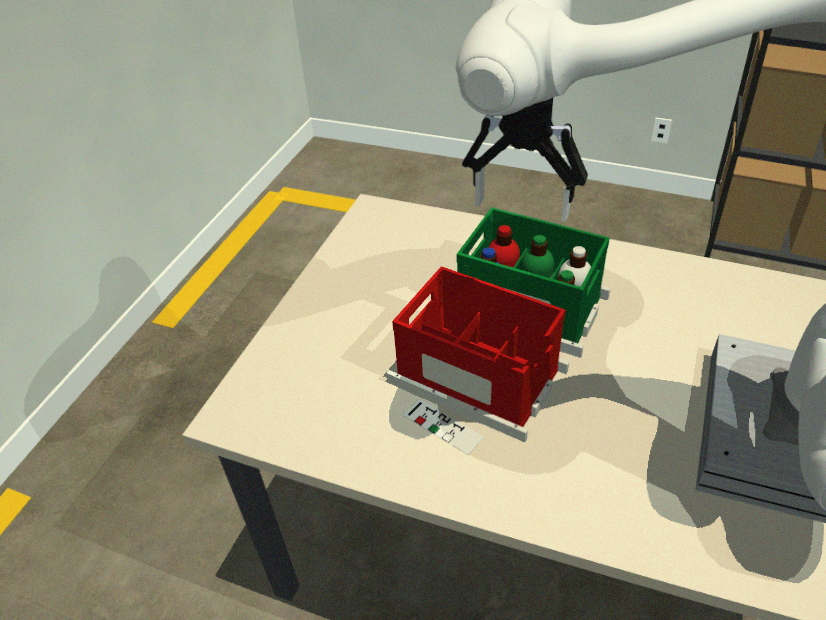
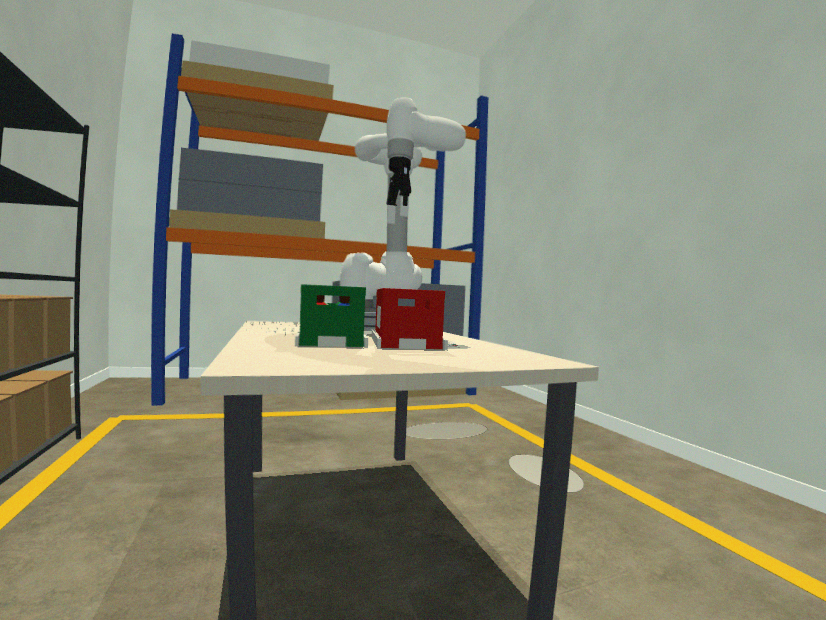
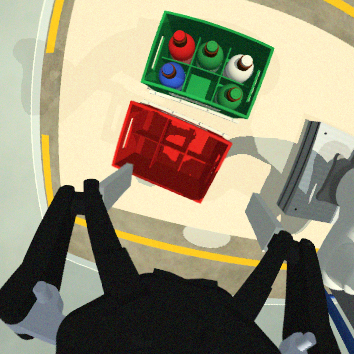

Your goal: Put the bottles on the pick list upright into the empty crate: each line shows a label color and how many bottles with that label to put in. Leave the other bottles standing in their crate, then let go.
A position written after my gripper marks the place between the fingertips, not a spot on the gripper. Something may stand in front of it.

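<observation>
My gripper point(image 1: 521, 209) is visible to me, and the same gripper appears again at point(image 2: 397, 220) and at point(image 3: 190, 188). There is a red bottle point(image 1: 508, 253) as well. I can also see a pick list point(image 1: 463, 438).
</observation>
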